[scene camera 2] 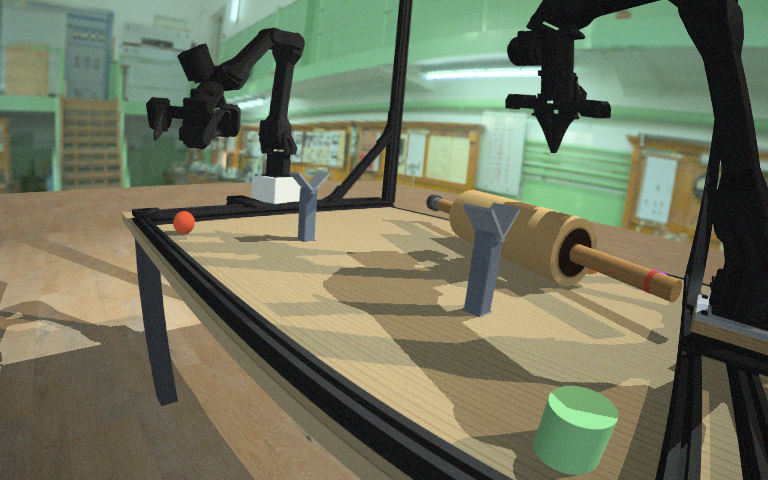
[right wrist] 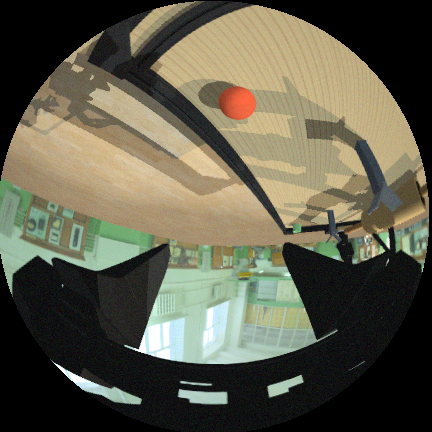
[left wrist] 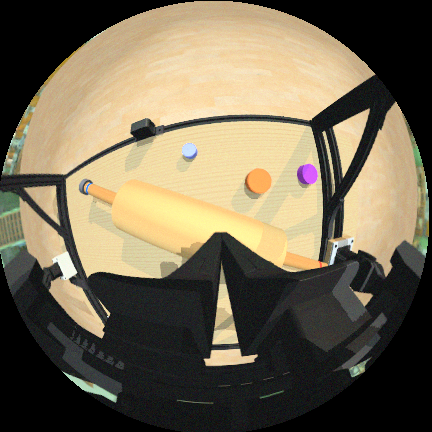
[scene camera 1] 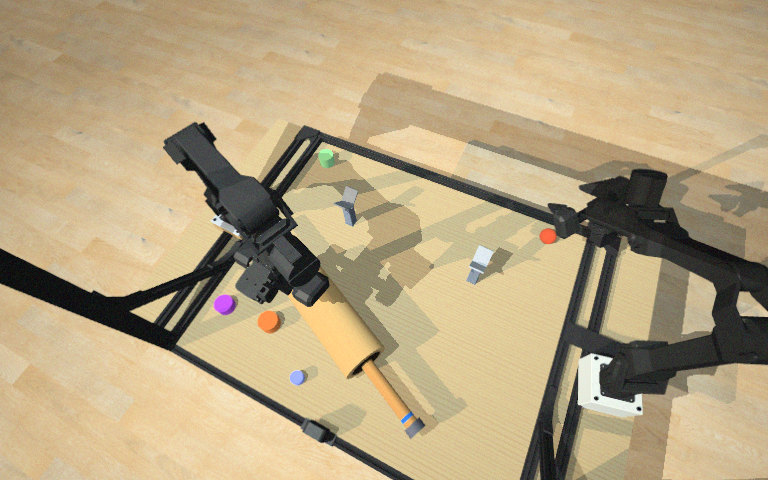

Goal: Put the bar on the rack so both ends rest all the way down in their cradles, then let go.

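Pixels of known places: left gripper, fingertip midpoint: (scene camera 2: 553,152) (left wrist: 219,237) (scene camera 1: 288,293); right gripper, fingertip midpoint: (scene camera 2: 178,140) (right wrist: 227,249) (scene camera 1: 563,196); left arm's base at its link origin: (scene camera 2: 738,315) (right wrist: 342,231) (left wrist: 341,256); right arm's base at its link origin: (scene camera 2: 277,176) (left wrist: 58,268) (scene camera 1: 616,382).
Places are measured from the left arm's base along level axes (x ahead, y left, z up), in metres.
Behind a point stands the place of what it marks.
Note:
The bar (scene camera 1: 345,331) @[x 0.458, y -0.145, z 0.063 m] (scene camera 2: 521,232) @[x 0.331, y -0.038, z 0.023 m] (left wrist: 190,215) @[x 0.380, y -0.150, z 0.053 m] is a rolling pin with a thick tan barrel, lying on the table beside the rack. Its blue-banded handle (scene camera 1: 385,390) @[x 0.589, y -0.207, z 0.022 m] (left wrist: 102,194) @[x 0.587, y -0.206, z 0.023 m] points to the bottom right in scene camera 1; its red-banded handle (scene camera 2: 623,266) @[x 0.154, y -0.008, z 0.018 m] (left wrist: 300,260) @[x 0.173, y -0.036, z 0.022 m] is hidden there under the left arm. The rack is two grey Y-shaped posts, one (scene camera 1: 349,216) @[x 0.290, y 0.137, z 0.007 m] (scene camera 2: 481,277) @[x 0.276, y 0.161, z 0.000 m] near the green cylinder, the other (scene camera 1: 480,263) @[x 0.655, y 0.148, z 0.050 m] (scene camera 2: 306,217) @[x 0.641, y 0.155, z -0.002 m] (right wrist: 370,162) @[x 0.665, y 0.153, z 0.004 m] nearer the red ball; both cradles are empty. My left gripper (scene camera 2: 553,148) @[x 0.338, y -0.149, z 0.159 m] (left wrist: 219,237) @[x 0.338, y -0.149, z 0.159 m] is shut, empty, above the barrel. My right gripper (right wrist: 227,249) @[x 0.764, y 0.361, z 0.128 m] is open and empty, away from the bar.
A green cylinder (scene camera 1: 326,158) @[x 0.115, y 0.289, z -0.009 m] (scene camera 2: 576,433) @[x 0.099, y 0.323, z -0.014 m], a red ball (scene camera 1: 547,236) @[x 0.781, y 0.331, z -0.008 m] (scene camera 2: 184,222) @[x 0.764, y 0.347, z -0.020 m] (right wrist: 237,103) @[x 0.792, y 0.340, z -0.005 m], and purple (scene camera 1: 224,304) @[x 0.132, y -0.218, z -0.019 m] (left wrist: 307,174) @[x 0.134, y -0.214, z -0.020 m], orange (scene camera 1: 269,321) @[x 0.262, y -0.200, z -0.013 m] (left wrist: 258,181) @[x 0.258, y -0.197, z -0.014 m] and pale blue (scene camera 1: 296,377) @[x 0.391, y -0.276, z -0.025 m] (left wrist: 189,151) @[x 0.389, y -0.270, z -0.025 m] discs stand on the table. Black rails (scene camera 1: 430,169) @[x 0.408, y 0.400, z -0.024 m] edge it.

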